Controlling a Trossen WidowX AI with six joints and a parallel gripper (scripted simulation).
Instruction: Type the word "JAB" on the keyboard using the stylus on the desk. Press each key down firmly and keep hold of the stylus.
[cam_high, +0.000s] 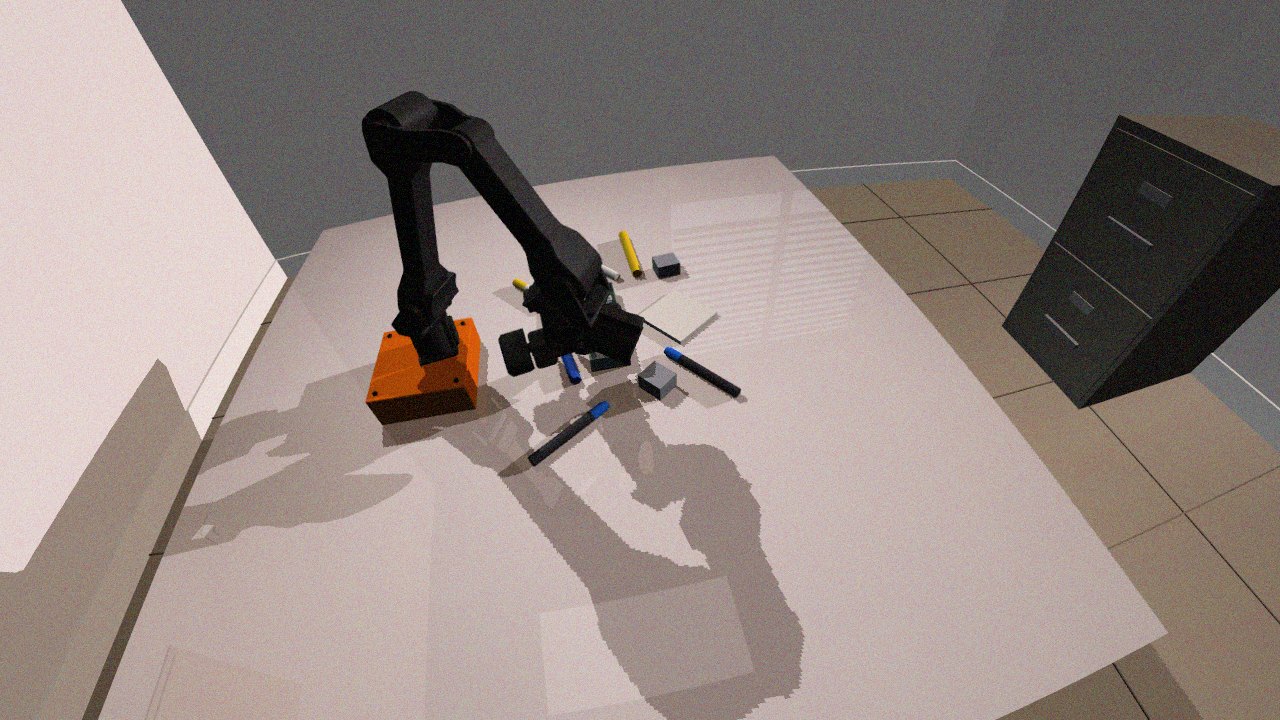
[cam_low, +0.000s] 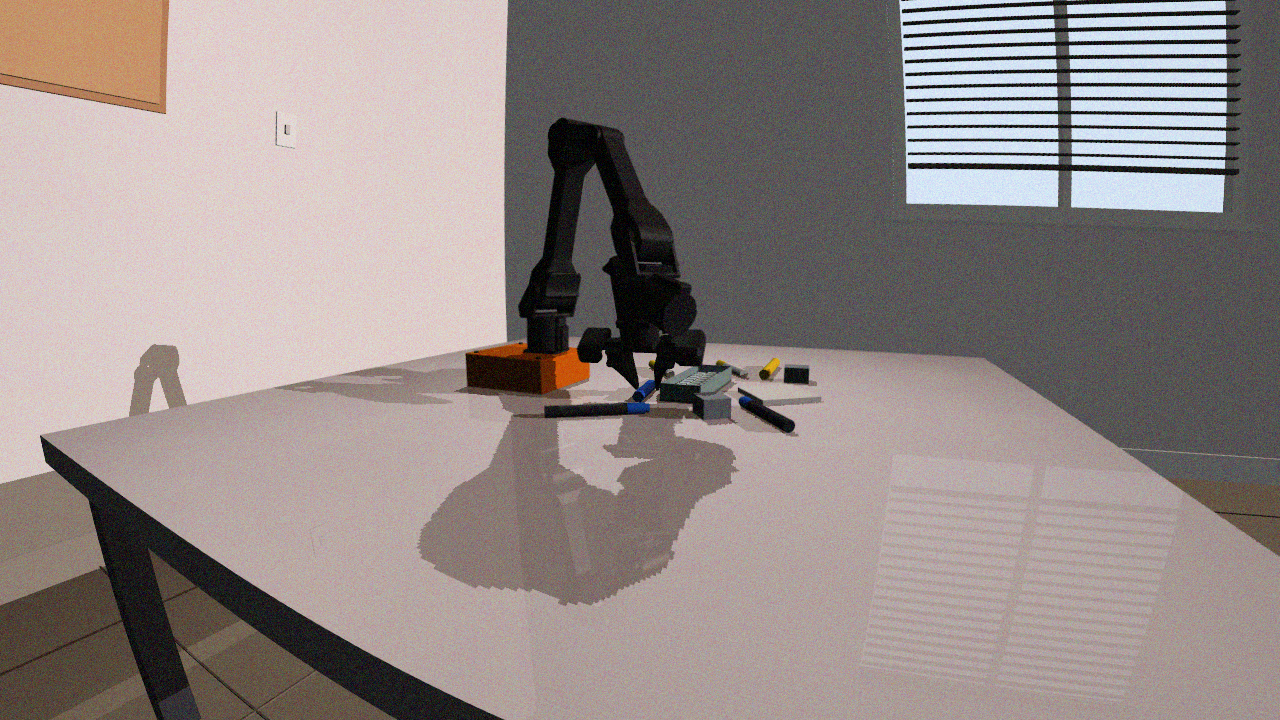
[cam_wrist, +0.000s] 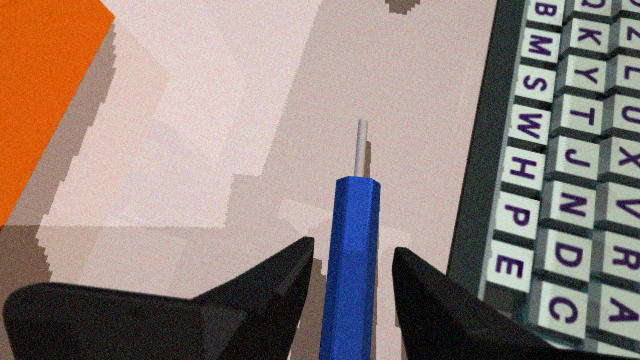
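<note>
Now: gripper tip 12 cm to the left of the grey cube, 11 cm short of it and 1 cm below it. Also, from my gripper tip: yellow marker 23 cm to the left, 19 cm ahead; then white pad 21 cm ahead, 1 cm to the left; then stylus 1 cm to the left.
</note>
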